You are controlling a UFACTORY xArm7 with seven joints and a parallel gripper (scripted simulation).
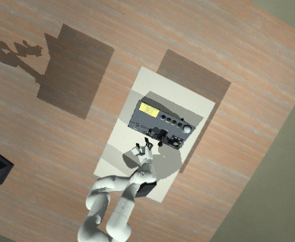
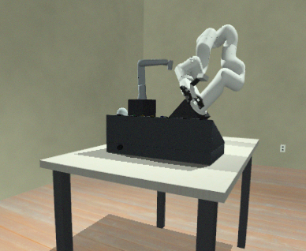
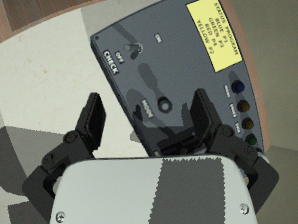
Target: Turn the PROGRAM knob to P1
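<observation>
Right now my hand is 120 mm above the small knob, 80 mm short of it and 20 mm to the left of it. Round my hand: dark grey console (150 mm below, 130 mm ahead, 70 mm to the right); cycle lever (140 mm to the right, 120 mm below, 80 mm ahead).
</observation>
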